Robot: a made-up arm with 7 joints.
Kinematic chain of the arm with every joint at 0, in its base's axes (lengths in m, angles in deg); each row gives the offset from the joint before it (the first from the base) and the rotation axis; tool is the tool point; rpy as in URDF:
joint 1: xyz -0.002 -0.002 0.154 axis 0 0.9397 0.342
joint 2: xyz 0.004 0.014 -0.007 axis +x
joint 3: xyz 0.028 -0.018 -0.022 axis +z
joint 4: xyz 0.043 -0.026 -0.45 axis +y
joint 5: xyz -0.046 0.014 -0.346 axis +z
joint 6: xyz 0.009 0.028 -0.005 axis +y
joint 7: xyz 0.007 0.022 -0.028 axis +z
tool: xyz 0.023 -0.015 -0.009 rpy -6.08 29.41 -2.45
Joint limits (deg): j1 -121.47..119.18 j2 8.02..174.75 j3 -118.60..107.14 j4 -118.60..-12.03 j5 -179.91..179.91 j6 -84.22..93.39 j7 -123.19..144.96
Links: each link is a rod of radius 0.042 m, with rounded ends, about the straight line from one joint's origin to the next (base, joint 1, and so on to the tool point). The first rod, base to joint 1, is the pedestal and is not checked.
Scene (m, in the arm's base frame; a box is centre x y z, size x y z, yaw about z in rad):
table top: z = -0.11
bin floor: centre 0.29 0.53 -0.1 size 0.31 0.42 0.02 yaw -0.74
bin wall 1: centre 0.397 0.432 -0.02 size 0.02 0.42 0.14 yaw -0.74
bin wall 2: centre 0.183 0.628 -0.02 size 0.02 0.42 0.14 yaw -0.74
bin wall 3: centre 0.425 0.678 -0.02 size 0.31 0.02 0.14 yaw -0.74
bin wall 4: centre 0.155 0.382 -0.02 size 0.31 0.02 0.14 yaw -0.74
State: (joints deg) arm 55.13 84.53 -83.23 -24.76 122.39 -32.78 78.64
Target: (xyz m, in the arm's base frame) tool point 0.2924 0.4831 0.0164
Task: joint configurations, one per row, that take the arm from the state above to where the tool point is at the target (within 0.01 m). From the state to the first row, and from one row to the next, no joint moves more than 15 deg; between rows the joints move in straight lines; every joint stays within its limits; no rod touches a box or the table.
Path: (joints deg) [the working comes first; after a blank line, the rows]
Joints at the target: 5.54 121.43 -34.87 -118.60 179.91 9.60 110.34
Straight joint move there: touches bin floor, bin wall 2, the table top.

1: 50.43 97.72 -69.93 -32.76 129.13 -32.00 83.85
2: 45.73 110.91 -56.63 -40.76 135.88 -31.23 89.06
3: 41.03 124.10 -43.32 -48.77 142.62 -30.45 94.27
4: 36.33 137.29 -30.02 -56.77 149.36 -29.67 99.48
5: 30.17 134.12 -30.99 -69.13 155.47 -21.82 101.65
6: 24.01 130.95 -31.96 -81.50 161.58 -13.96 103.83
7: 17.86 127.78 -32.93 -93.87 167.69 -6.11 106.00
8: 11.70 124.60 -33.90 -106.23 173.80 1.75 108.17
9: 5.54 121.43 -34.87 -118.60 179.91 9.60 110.34

